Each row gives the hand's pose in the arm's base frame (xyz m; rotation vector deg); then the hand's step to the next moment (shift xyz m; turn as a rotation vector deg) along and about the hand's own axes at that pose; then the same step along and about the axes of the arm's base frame.
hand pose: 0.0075 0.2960 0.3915 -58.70 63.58 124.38
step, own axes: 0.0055 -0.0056 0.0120 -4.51 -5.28 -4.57
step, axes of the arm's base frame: -0.0042 0.0135 -0.0023 8.19 -1.30 -0.61
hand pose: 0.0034 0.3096 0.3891 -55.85 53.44 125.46
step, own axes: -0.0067 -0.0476 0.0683 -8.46 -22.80 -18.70
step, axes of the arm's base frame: 0.0105 0.0800 0.0216 28.59 -2.52 -10.85
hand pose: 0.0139 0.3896 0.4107 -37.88 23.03 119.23
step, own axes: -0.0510 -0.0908 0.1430 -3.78 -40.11 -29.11
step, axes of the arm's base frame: 0.0558 0.0893 0.1421 44.00 4.82 -22.61
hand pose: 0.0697 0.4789 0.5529 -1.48 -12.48 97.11
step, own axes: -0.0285 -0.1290 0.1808 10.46 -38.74 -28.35
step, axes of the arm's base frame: 0.1044 -0.0360 0.1948 40.59 18.57 -20.53
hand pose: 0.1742 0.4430 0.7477 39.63 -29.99 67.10
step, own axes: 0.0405 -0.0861 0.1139 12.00 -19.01 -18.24
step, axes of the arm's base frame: 0.0923 -0.0762 0.0877 22.15 16.71 -8.27
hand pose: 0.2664 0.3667 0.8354 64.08 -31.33 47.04
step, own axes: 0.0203 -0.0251 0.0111 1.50 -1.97 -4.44
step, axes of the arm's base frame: 0.0324 -0.0095 0.0050 2.41 4.19 -1.58
